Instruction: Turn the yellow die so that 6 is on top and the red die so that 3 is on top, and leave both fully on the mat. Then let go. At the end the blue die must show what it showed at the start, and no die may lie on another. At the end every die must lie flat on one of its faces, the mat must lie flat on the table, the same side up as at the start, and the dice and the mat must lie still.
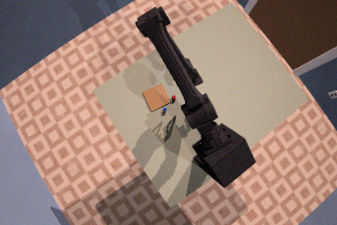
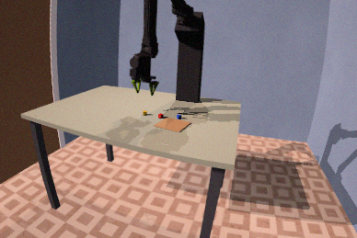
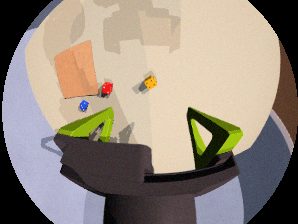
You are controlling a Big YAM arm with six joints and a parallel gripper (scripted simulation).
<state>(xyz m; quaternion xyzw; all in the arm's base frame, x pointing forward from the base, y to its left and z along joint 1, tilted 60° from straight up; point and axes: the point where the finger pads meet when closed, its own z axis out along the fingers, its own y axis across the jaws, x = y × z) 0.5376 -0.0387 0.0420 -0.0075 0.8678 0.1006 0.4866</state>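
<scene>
My gripper is now 120 mm above the yellow die. Round my hand: red die (120 mm below, 90 mm to the left, 30 mm behind); blue die (170 mm to the left, 120 mm below, 100 mm behind); orange mat (200 mm to the left, 120 mm below).
</scene>
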